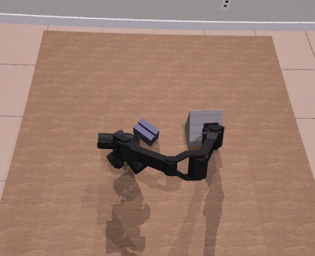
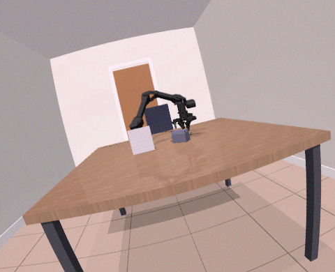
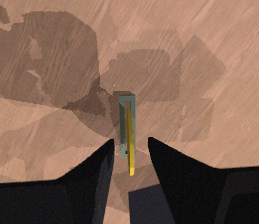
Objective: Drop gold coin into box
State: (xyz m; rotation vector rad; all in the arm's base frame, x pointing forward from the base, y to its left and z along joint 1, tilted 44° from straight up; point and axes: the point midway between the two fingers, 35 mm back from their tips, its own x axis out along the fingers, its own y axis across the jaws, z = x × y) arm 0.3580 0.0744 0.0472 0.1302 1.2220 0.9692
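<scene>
The gold coin is 1 cm below my gripper tip.
</scene>
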